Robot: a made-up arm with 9 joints. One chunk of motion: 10 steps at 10 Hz.
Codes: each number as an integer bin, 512 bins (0 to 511) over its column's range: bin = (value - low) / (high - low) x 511, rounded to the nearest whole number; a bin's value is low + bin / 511 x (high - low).
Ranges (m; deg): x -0.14..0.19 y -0.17..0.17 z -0.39..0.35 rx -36..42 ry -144..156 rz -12..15
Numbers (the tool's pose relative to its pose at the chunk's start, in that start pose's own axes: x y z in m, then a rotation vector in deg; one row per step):
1: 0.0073 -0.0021 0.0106 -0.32 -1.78 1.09
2: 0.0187 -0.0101 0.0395 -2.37 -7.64 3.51
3: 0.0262 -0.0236 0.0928 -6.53 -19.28 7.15
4: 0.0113 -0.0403 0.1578 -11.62 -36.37 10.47
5: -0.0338 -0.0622 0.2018 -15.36 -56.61 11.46
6: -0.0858 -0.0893 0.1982 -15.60 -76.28 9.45
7: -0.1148 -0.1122 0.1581 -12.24 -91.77 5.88
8: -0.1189 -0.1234 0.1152 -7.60 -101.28 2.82
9: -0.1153 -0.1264 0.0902 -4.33 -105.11 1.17
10: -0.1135 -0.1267 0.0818 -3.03 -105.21 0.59
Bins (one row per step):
1: 228 252 277 234 242 248
2: 246 240 297 220 232 294
3: 257 220 333 193 212 362
4: 234 195 378 160 183 425
5: 164 162 409 135 149 444
6: 84 121 406 134 115 406
7: 39 87 378 156 89 338
8: 33 70 349 186 73 280
9: 38 66 332 207 66 249
10: 41 65 326 216 66 238

